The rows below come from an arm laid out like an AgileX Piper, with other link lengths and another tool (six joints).
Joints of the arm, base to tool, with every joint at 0 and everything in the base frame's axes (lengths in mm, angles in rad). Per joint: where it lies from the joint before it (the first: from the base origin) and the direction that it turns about. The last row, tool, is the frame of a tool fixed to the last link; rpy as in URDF.
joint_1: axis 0 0 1 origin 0 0 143.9
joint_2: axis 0 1 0 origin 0 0 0
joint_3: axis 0 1 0 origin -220.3 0 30.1
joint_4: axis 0.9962 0 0.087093 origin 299.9 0 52.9
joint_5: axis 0 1 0 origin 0 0 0
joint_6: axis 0.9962 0 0.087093 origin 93.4 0 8.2
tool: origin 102.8 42 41.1 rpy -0.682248 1.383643 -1.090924
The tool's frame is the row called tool.
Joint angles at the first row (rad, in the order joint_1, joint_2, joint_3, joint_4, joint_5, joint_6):
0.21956 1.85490 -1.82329 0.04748 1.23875 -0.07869
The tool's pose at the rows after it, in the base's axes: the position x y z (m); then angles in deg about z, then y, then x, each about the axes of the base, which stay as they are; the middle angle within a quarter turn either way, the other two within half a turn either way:
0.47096, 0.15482, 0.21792, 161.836, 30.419, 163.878
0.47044, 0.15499, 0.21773, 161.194, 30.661, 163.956
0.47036, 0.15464, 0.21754, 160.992, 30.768, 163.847
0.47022, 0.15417, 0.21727, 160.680, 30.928, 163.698
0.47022, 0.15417, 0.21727, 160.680, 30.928, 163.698
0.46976, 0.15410, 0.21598, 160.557, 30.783, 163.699
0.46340, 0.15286, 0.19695, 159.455, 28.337, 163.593
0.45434, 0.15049, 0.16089, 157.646, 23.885, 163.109
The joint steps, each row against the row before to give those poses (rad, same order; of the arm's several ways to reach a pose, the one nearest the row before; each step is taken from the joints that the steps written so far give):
-0.00869 -0.00003 0.00004 -0.00420 -0.00002 -0.02456
0.00001 0.00002 -0.00004 -0.00026 0.00003 -0.01129
-0.00002 0.00001 0.00000 -0.00236 -0.00001 -0.00387
0.00001 0.00003 -0.00004 -0.00334 0.00001 -0.00589
0.00000 0.00000 0.00000 0.00000 0.00000 0.00000
0.00000 -0.00004 0.00322 -0.00001 -0.00004 -0.00115
0.00001 0.00161 0.04577 0.00000 -0.00018 -0.00431
0.00000 0.02542 0.06122 -0.00310 -0.00106 -0.00505

